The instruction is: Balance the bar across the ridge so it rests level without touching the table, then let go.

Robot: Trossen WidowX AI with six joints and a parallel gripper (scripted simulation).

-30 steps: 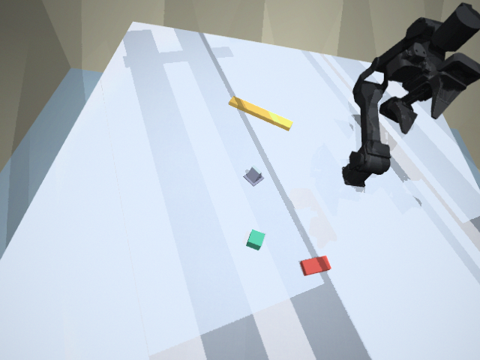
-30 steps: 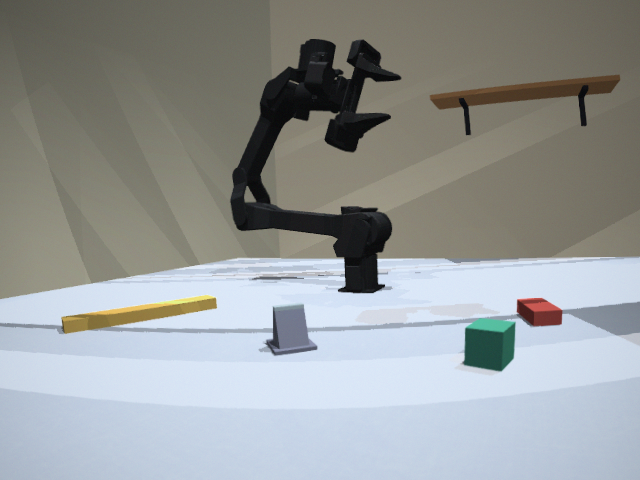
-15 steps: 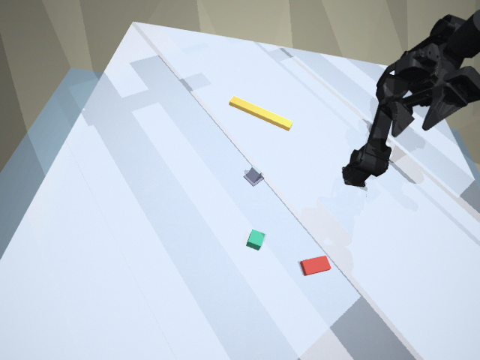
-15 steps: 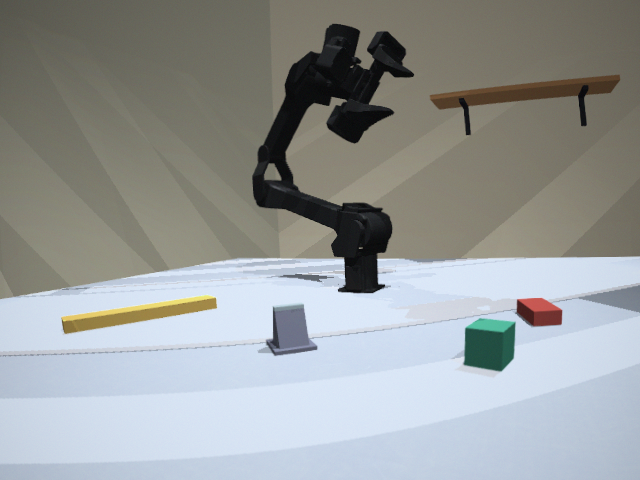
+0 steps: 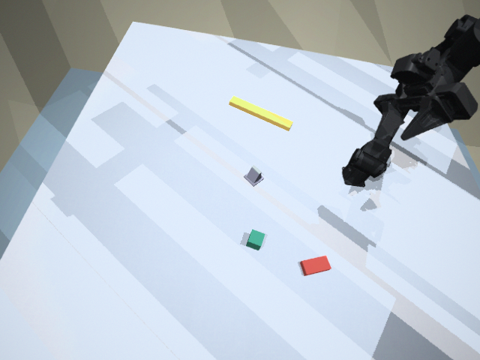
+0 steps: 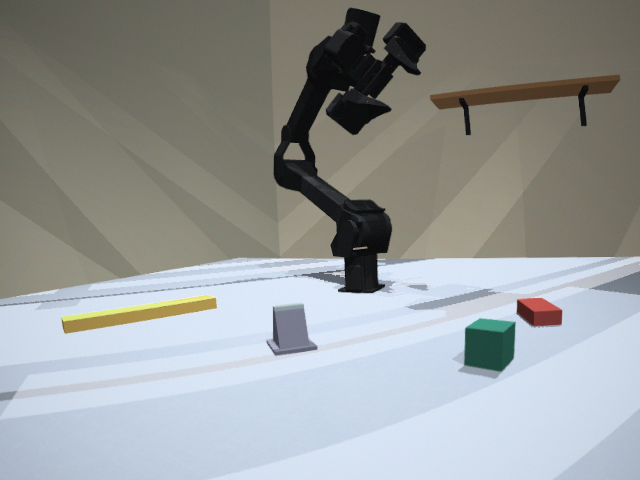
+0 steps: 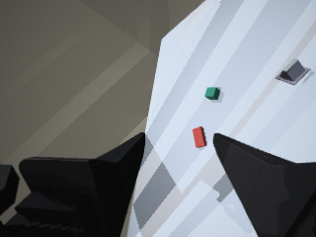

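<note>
The yellow bar lies 33 cm to the right of my gripper tip, 29 cm below it and 19 cm ahead of it. Round my gripper tip: flat red block (29 cm below, 16 cm to the left, 4 cm ahead); green cube (28 cm below, 19 cm ahead, 12 cm to the left).
</note>
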